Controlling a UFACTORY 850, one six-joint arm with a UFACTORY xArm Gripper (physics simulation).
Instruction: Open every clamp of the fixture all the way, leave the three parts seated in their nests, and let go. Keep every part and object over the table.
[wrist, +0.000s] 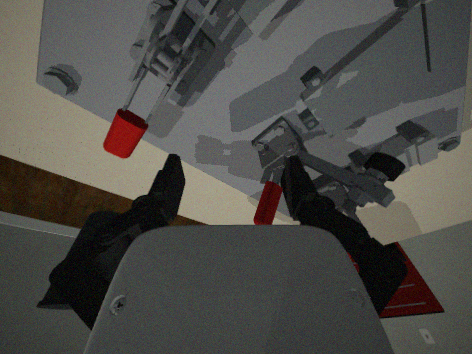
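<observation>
The fixture's grey base plate (95, 55) fills the upper part of the wrist view. A clamp at upper left (170, 57) has long bars ending in a red handle grip (125, 134), left of my left finger. A second clamp (280, 142) stands right of centre, its red grip (268, 202) pointing down the view beside my right finger; an arm runs right from it towards a black tip (385, 166). My gripper (233, 168) is open and empty, its right fingertip overlapping the second clamp in view. The three parts cannot be clearly told apart in the shadows.
A long bar with dark blocks (362, 46) and a thin dark rod (425, 40) are at upper right. Round fittings (62, 80) (449, 144) sit near the plate's corners. A beige surface (22, 105) borders the plate. A red flat object (417, 295) lies at lower right.
</observation>
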